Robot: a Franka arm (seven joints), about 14 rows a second.
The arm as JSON. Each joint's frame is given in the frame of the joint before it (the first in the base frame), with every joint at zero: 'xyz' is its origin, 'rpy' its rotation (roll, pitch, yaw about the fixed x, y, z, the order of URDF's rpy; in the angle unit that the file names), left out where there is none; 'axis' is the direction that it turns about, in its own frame. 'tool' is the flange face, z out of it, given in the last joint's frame.
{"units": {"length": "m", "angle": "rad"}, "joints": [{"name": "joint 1", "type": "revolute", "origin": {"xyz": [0.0, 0.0, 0.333]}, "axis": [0.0, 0.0, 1.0]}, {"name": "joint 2", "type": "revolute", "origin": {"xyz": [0.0, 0.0, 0.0]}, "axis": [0.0, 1.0, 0.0]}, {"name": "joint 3", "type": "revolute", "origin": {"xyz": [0.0, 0.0, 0.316]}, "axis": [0.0, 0.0, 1.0]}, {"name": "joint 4", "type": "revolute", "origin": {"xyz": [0.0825, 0.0, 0.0]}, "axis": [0.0, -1.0, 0.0]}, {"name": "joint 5", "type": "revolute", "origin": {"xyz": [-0.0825, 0.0, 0.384]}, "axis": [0.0, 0.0, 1.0]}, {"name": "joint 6", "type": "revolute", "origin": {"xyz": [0.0, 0.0, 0.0]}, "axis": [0.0, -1.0, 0.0]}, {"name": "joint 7", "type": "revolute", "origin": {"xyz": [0.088, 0.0, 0.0]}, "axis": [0.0, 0.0, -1.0]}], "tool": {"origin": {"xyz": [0.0, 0.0, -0.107], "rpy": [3.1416, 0.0, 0.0]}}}
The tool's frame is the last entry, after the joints.
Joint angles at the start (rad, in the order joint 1, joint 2, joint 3, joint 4, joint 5, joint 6, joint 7):
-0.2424 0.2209 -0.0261 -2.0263 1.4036 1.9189 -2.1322
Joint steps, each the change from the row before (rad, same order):
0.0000 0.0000 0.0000 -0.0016 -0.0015 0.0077 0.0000
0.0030 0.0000 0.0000 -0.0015 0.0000 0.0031 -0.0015
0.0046 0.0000 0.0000 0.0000 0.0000 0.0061 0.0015
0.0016 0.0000 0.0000 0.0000 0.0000 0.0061 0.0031
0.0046 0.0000 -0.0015 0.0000 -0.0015 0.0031 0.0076
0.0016 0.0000 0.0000 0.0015 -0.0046 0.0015 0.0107
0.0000 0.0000 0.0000 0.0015 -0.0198 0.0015 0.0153
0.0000 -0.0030 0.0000 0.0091 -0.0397 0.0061 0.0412
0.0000 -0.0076 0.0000 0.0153 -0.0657 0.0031 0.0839
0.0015 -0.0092 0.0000 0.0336 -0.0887 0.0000 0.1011
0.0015 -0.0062 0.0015 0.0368 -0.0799 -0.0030 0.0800
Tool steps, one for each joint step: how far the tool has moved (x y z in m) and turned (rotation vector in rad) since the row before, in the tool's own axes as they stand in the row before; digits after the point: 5 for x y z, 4 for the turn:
-0.00123 0.00027 -0.00052 -0.0053 -0.0056 0.0010
-0.00028 -0.00063 0.00147 0.0007 -0.0021 -0.0012
0.00051 -0.00031 0.00189 -0.0009 -0.0035 -0.0001
-0.00004 0.00025 0.00030 -0.0037 -0.0033 0.0025
0.00032 -0.00038 0.00139 0.0010 -0.0033 0.0059
0.00062 0.00001 0.00055 0.0019 -0.0042 0.0071
-0.00056 -0.00020 -0.00031 0.0075 -0.0163 0.0066
0.00304 0.00108 -0.00233 0.0081 -0.0325 0.0155
0.00681 0.00091 -0.00433 0.0142 -0.0513 0.0388
0.01466 0.00251 -0.00749 0.0106 -0.0678 0.0296
0.01511 0.00221 -0.00778 0.0034 -0.0612 0.0122

